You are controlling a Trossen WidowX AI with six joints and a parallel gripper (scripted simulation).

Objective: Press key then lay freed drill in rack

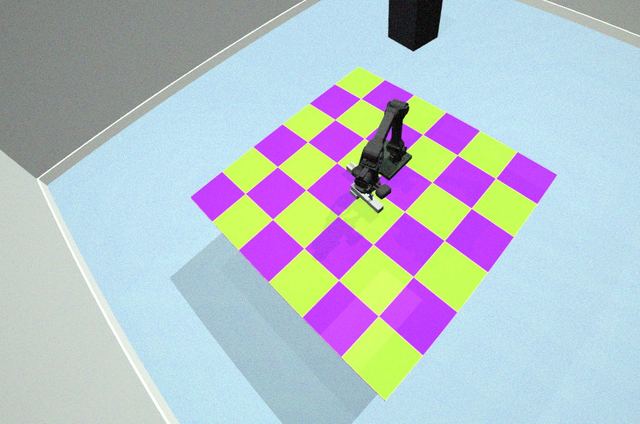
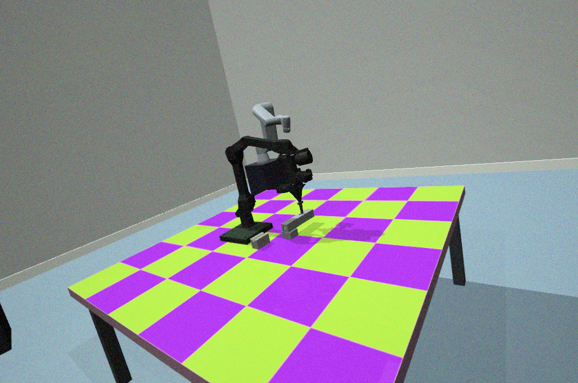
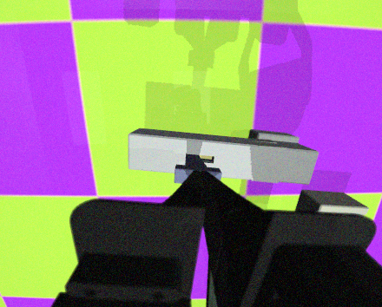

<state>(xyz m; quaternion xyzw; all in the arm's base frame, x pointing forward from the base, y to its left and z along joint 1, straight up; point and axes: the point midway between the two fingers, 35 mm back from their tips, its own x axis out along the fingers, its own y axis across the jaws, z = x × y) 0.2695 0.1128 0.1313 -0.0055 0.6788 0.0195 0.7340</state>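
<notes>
My gripper tip is 30 mm above the dark key. Also, from my gripper tip: drill 50 mm to the right, 70 mm below; then grey grooved rack 70 mm behind, 200 mm to the right, 100 mm below; then grey holder block 30 mm to the right, 80 mm below.
</notes>
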